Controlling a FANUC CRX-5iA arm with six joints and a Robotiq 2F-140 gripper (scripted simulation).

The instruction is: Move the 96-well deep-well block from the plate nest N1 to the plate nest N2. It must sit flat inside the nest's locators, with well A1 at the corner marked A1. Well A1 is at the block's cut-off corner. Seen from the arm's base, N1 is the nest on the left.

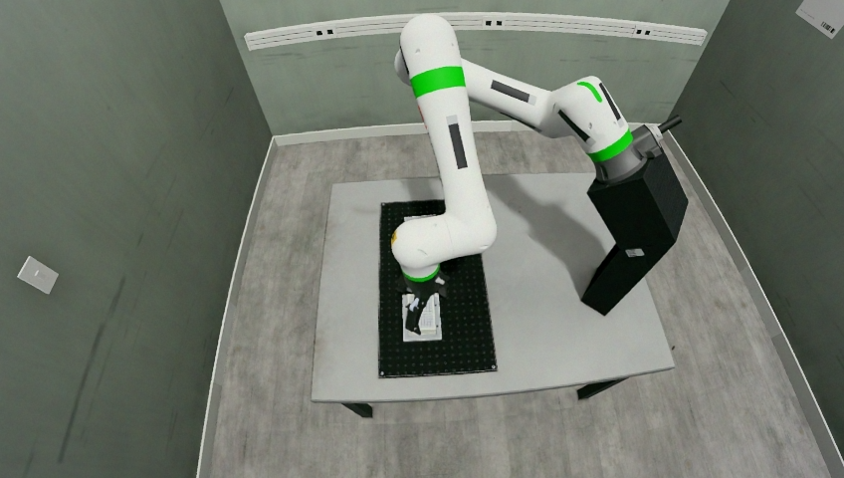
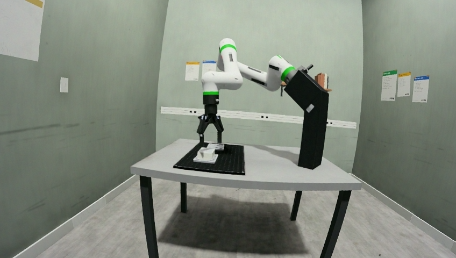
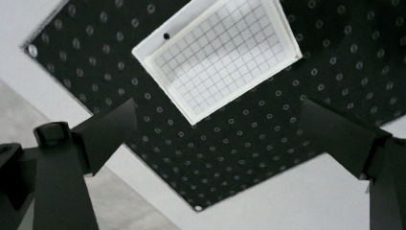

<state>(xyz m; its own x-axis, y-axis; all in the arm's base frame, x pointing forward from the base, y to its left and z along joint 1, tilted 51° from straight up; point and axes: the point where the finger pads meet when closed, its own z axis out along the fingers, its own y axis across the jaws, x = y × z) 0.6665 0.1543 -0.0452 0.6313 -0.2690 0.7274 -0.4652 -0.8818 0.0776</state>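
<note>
The white 96-well deep-well block is 30 mm ahead of my hand, 30 mm to the right of it and 70 mm below it. Also, from my hand: plate nest N2: 10 mm behind, 360 mm to the right, 100 mm below; plate nest N1: 30 mm ahead, 30 mm to the right, 100 mm below.
</note>
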